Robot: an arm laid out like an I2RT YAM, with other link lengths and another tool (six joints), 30 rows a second.
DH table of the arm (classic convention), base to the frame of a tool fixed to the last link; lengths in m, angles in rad. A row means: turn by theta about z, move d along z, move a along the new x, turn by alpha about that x. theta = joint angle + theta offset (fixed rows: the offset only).
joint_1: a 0.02, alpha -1.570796, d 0.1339, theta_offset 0
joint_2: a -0.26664, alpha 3.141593, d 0, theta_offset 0
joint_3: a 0.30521, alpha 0, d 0, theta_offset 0.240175
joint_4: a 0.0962, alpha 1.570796, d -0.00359, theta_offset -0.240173
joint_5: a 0, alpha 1.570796, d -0.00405, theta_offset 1.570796
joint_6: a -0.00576, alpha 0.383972, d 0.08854, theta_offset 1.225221
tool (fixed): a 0, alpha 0, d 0.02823, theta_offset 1.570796
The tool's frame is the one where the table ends.
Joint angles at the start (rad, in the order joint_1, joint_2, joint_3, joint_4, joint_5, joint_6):
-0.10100, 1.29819, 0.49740, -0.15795, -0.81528, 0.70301
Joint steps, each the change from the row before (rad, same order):
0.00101, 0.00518, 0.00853, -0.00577, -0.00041, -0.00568
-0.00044, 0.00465, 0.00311, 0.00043, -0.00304, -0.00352
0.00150, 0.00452, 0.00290, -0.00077, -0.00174, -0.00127
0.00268, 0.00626, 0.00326, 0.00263, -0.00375, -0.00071
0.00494, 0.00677, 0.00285, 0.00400, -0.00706, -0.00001
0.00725, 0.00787, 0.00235, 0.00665, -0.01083, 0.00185
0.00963, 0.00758, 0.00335, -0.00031, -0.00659, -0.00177
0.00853, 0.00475, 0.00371, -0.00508, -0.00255, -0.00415
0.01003, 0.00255, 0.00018, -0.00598, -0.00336, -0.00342
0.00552, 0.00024, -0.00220, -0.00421, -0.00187, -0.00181
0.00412, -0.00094, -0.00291, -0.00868, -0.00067, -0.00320
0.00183, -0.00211, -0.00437, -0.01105, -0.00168, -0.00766
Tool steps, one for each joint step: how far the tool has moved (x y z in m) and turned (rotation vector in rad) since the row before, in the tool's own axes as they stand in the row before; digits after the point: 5 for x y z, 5 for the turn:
0.00090, 0.00160, -0.00008, 0.00060, 0.00014, -0.00508
0.00016, 0.00063, 0.00033, 0.00040, 0.00245, -0.00282
0.00044, 0.00010, 0.00063, 0.00289, 0.00158, -0.00156
0.00098, 0.00032, 0.00093, 0.00256, 0.00433, -0.00313
0.00186, -0.00017, 0.00123, 0.00461, 0.00829, -0.00490
0.00276, -0.00060, 0.00164, 0.00680, 0.01282, -0.00596
0.00279, -0.00149, 0.00202, 0.01024, 0.00830, -0.00805
0.00230, -0.00138, 0.00148, 0.00887, 0.00378, -0.00812
0.00239, -0.00289, 0.00176, 0.01208, 0.00452, -0.00769
0.00100, -0.00250, 0.00112, 0.00844, 0.00204, -0.00320
0.00028, -0.00310, 0.00097, 0.01025, -0.00040, -0.00135
-0.00044, -0.00357, 0.00072, 0.00998, -0.00068, -0.00253

